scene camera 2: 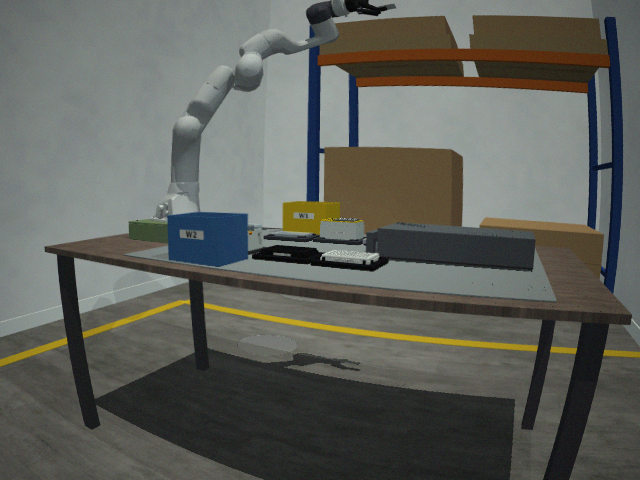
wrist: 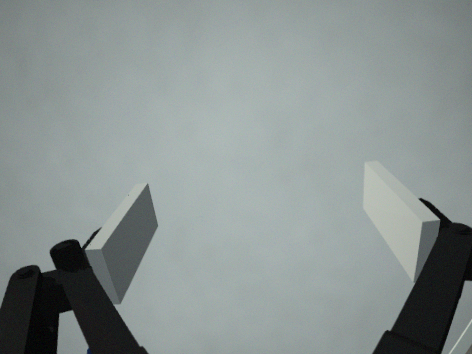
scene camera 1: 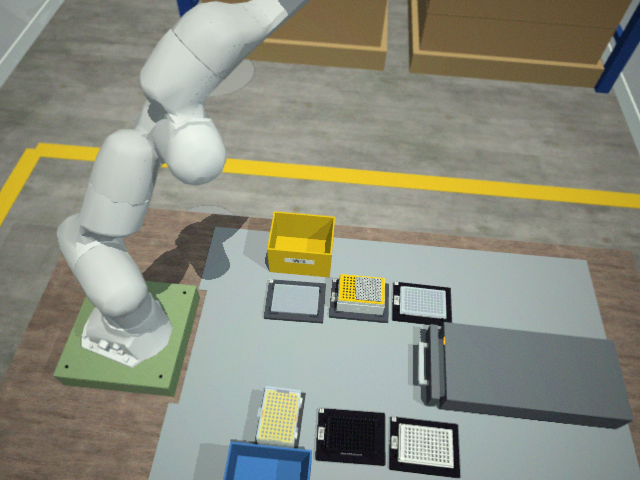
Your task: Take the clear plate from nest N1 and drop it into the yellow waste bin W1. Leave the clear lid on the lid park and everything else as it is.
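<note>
A clear plate with a fine well grid sits in a black nest at the back row's right; the nest's label is too small to read. It cannot be made out in scene camera 2. A smooth clear lid lies on a dark grey park at the row's left. The open-topped yellow bin W1 stands behind the lid and looks empty. My gripper is open and empty, raised high above the table and pointing sideways toward a wall. It is out of scene camera 1's view.
A tall yellow-topped tip box stands between lid and plate. A grey device is right of centre. In front are a yellow-dotted rack, blue bin W2, a black plate and a white plate.
</note>
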